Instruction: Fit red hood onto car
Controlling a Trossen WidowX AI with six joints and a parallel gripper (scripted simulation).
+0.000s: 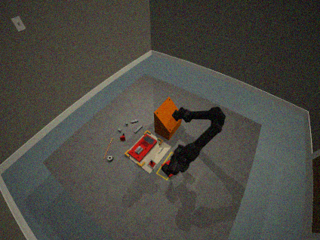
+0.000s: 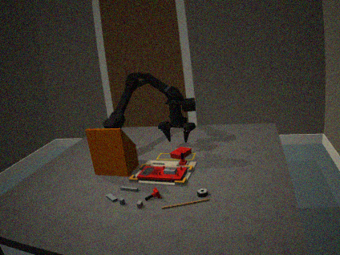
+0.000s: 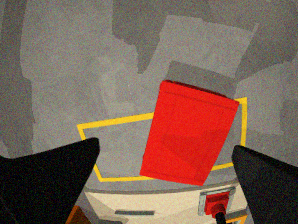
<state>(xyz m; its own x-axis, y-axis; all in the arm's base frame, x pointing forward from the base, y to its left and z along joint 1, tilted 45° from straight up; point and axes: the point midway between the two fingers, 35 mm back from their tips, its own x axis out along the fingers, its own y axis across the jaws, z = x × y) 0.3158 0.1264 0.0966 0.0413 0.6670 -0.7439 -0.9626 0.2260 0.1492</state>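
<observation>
My gripper tip is 20 mm short of the red hood, 20 mm to the left of it and 50 mm above it. From my gripper tip the other things lie so: black wheel: 170 mm ahead, 410 mm to the right, 50 mm below; cream jig: 20 mm behind, 230 mm to the right, 50 mm below.
</observation>
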